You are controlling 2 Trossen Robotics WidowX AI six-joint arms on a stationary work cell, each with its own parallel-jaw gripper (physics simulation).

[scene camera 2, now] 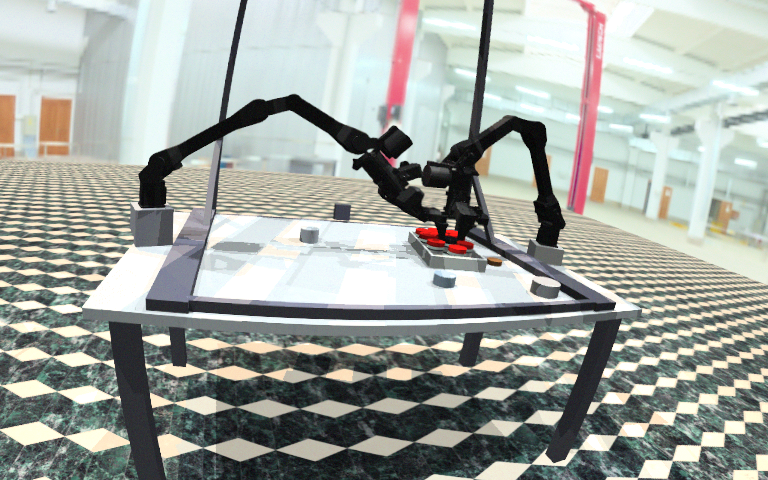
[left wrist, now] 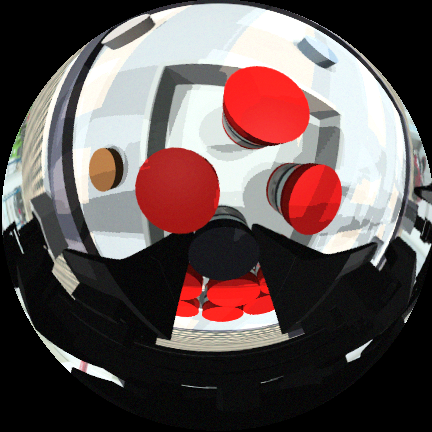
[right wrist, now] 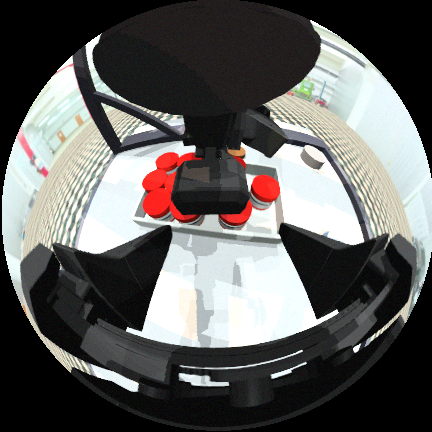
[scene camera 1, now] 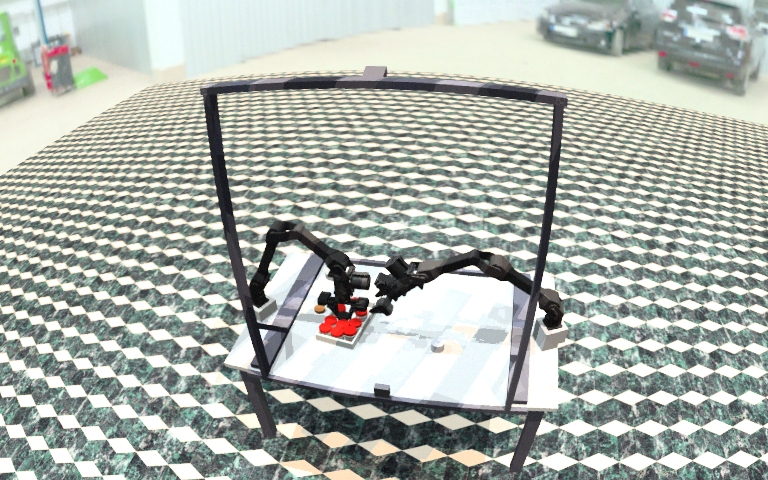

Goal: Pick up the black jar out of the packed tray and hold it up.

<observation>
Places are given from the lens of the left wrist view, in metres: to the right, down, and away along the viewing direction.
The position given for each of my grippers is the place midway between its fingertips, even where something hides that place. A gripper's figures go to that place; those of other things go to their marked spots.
my left gripper (left wrist: 222, 229): 0.00, 0.01, 0.10
black jar (left wrist: 225, 248): 0.01, 0.02, 0.07
orange disc (left wrist: 105, 168): -0.11, -0.04, 0.09
The marked spots on the black jar and the orange disc are 0.13 m apart.
</observation>
